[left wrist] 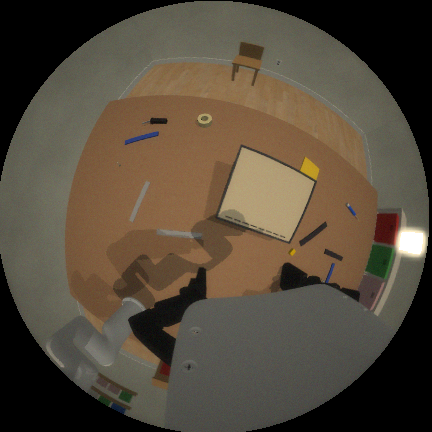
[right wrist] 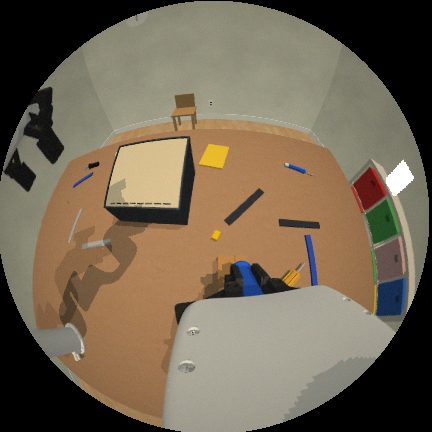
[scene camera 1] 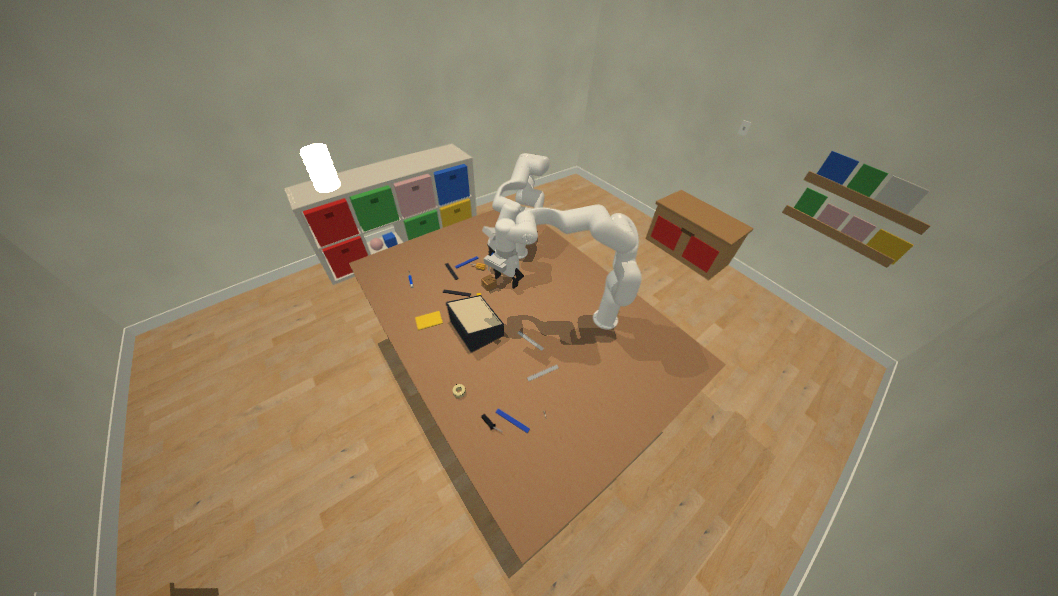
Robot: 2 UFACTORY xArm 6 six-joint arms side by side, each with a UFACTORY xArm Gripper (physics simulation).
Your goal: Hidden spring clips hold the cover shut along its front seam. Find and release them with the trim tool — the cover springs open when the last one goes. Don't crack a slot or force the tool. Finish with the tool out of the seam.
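Seen in the pictures: left gripper, fingertip midpoint: (left wrist: pixel 245 278) (right wrist: pixel 42 170) (scene camera 1: pixel 506 282); right gripper, fingertip midpoint: (right wrist: pixel 242 275); left arm's base at its link origin: (left wrist: pixel 134 308) (right wrist: pixel 74 337) (scene camera 1: pixel 605 319); right arm's base at its link origin: (scene camera 1: pixel 517 252).
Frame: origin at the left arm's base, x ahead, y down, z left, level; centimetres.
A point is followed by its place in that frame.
Note:
The black box (scene camera 1: pixel 476 336) @[y -9.8, x 51.9, z -38.9 cm] (right wrist: pixel 155 216) @[y -4.3, x 33.9, z -47.8 cm] has a cream cover (scene camera 1: pixel 473 312) @[y -11.2, x 43.4, z -48.2 cm] (left wrist: pixel 270 192) @[y -11.5, x 44.6, z -47.4 cm] (right wrist: pixel 150 170) @[y -11.0, x 42.4, z -49.6 cm], which lies shut. A row of dark dashes (left wrist: pixel 255 226) @[y -8.6, x 36.4, z -44.4 cm] (right wrist: pixel 141 203) @[y -8.5, x 35.7, z -46.1 cm] runs along the cover's front edge. My right gripper (right wrist: pixel 242 275) @[y -16.7, x 16.5, z -60.6 cm] is shut on the blue trim tool (right wrist: pixel 243 266) @[y -16.5, x 17.4, z -61.1 cm], well apart from the box. The tool's blade is hidden. A small wooden block (scene camera 1: pixel 488 282) @[y -4.5, x 19.4, z -60.2 cm] (right wrist: pixel 225 261) @[y -4.5, x 19.6, z -60.6 cm] shows just beyond the tool in the right wrist view. My left gripper (left wrist: pixel 245 278) @[y -28.8, x 32.6, z -37.4 cm] (right wrist: pixel 43 170) @[y -28.8, x 32.6, z -37.4 cm] is open and empty, above the table.
Dark bars (left wrist: pixel 313 233) @[y -0.5, x 32.5, z -70.6 cm] (right wrist: pixel 244 206) @[y -0.5, x 32.1, z -70.5 cm], a small yellow block (left wrist: pixel 292 252) @[y -1.3, x 26.5, z -60.7 cm] (right wrist: pixel 216 235) @[y -1.3, x 26.3, z -60.8 cm], an orange-handled tool (right wrist: pixel 291 276) @[y -2.6, x 10.7, z -74.5 cm] and a yellow pad (scene camera 1: pixel 428 320) @[y -0.6, x 54.7, z -68.7 cm] (left wrist: pixel 310 168) @[y -0.6, x 56.7, z -70.4 cm] (right wrist: pixel 214 156) @[y -0.6, x 53.2, z -68.5 cm] lie around the box. Grey strips (scene camera 1: pixel 542 372) @[y -0.1, x 44.1, z -8.6 cm] (left wrist: pixel 140 201) @[y -0.1, x 43.9, z -9.2 cm] and a tape roll (scene camera 1: pixel 459 390) @[y -2.6, x 73.4, z -29.6 cm] (left wrist: pixel 204 119) @[y -0.7, x 73.8, z -30.7 cm] lie farther off.

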